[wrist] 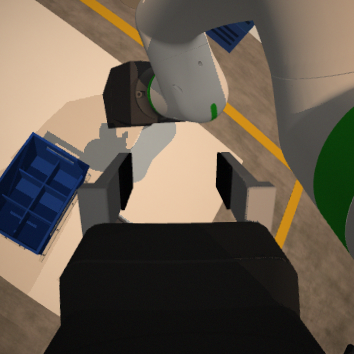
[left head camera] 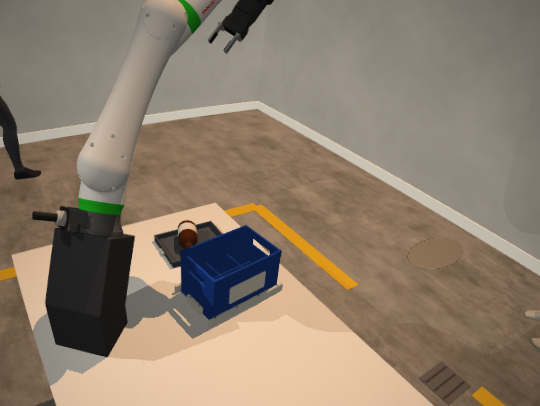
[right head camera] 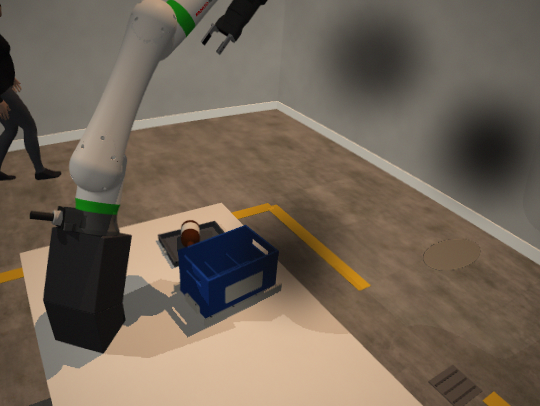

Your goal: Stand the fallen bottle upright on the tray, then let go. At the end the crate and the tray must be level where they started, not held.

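The brown bottle (left head camera: 187, 235) (right head camera: 190, 233) with a pale band lies on its side on the dark tray (left head camera: 167, 251) (right head camera: 169, 249); its neck end is toward the crate. The tray rests on the table behind the blue crate (left head camera: 246, 286) (right head camera: 243, 286) (wrist: 40, 192), which stands upright and has inner dividers. The crate hides part of the tray. My gripper (left head camera: 220, 44) (right head camera: 212, 43) (wrist: 174, 169) is open and empty, high above the table. The bottle does not show in the wrist view.
The arm's dark base (left head camera: 87, 290) (right head camera: 85, 287) (wrist: 130, 95) stands on the pale table (left head camera: 260, 360) (right head camera: 250, 360) at the left of the crate. A person (left head camera: 12, 135) (right head camera: 22, 120) is at the far left. A blue object (wrist: 230, 36) lies on the floor beyond the arm.
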